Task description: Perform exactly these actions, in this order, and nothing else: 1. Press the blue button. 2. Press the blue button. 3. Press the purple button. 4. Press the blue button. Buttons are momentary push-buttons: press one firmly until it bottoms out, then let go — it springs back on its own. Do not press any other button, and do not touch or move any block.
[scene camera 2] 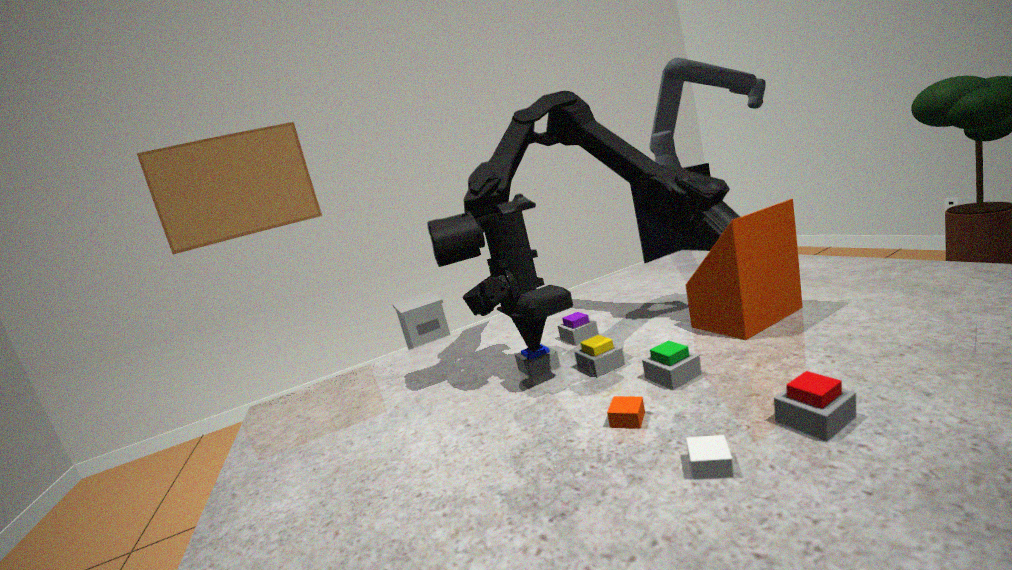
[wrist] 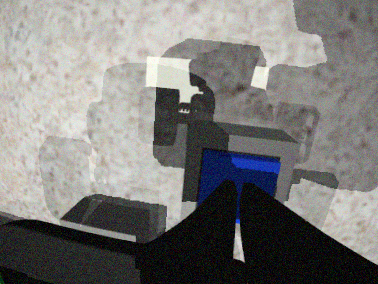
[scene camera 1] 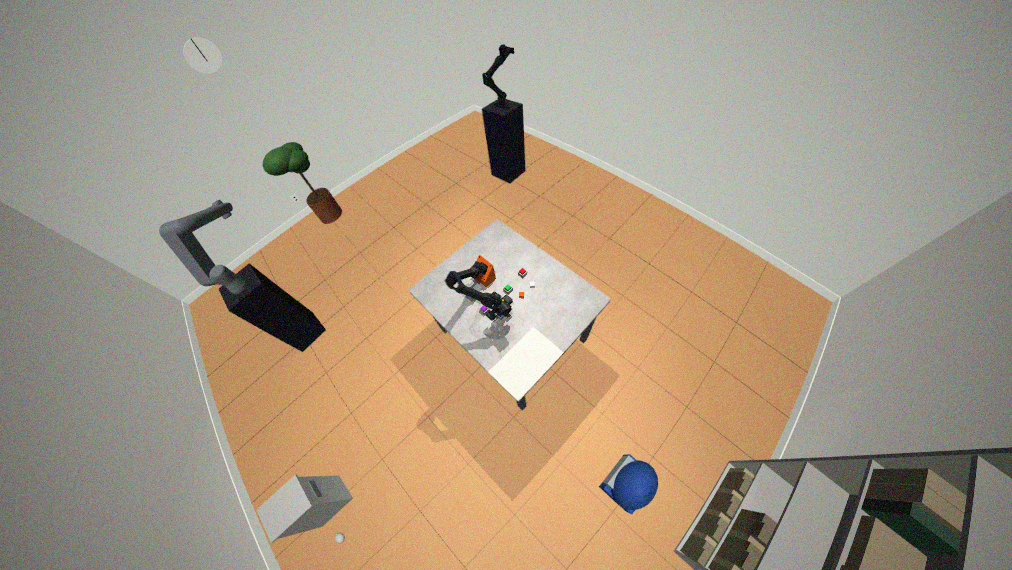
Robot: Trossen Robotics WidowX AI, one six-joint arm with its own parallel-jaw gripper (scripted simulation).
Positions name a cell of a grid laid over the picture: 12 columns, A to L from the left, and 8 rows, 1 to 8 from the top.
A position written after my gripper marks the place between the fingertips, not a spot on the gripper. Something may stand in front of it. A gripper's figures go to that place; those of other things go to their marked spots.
Scene:
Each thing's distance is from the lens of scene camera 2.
my gripper (scene camera 2: G5): 0.62 m
orange block (scene camera 2: H6): 0.46 m
red button (scene camera 2: J6): 0.44 m

